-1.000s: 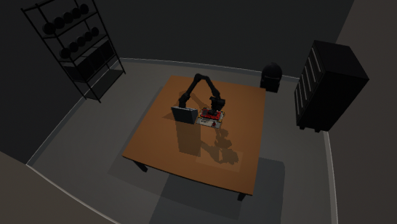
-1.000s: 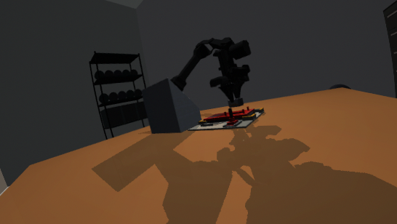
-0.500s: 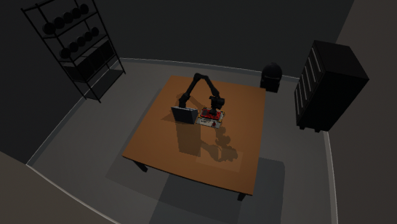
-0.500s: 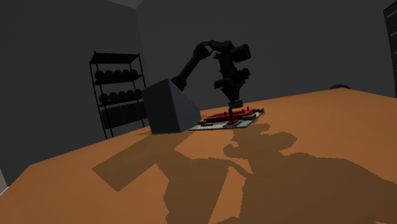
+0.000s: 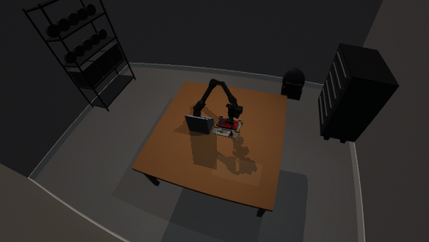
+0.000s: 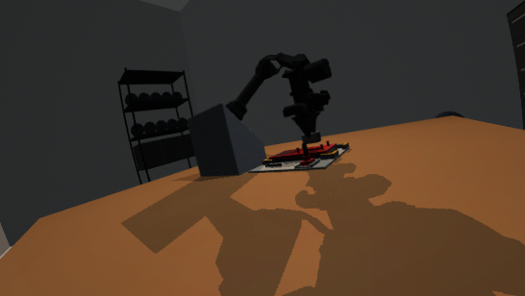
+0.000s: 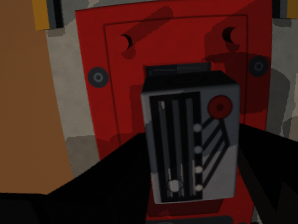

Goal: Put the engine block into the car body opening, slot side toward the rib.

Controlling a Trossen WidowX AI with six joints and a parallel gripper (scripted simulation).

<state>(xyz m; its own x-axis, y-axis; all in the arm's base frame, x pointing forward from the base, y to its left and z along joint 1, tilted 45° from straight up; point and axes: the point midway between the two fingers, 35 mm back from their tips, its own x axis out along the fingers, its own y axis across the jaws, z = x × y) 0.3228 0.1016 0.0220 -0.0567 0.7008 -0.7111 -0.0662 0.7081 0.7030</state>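
My gripper tip is now 10 mm above the grey engine block. The rest, counted from my gripper tip: grey baseplate (50 mm below, 30 mm behind, 20 mm to the right).
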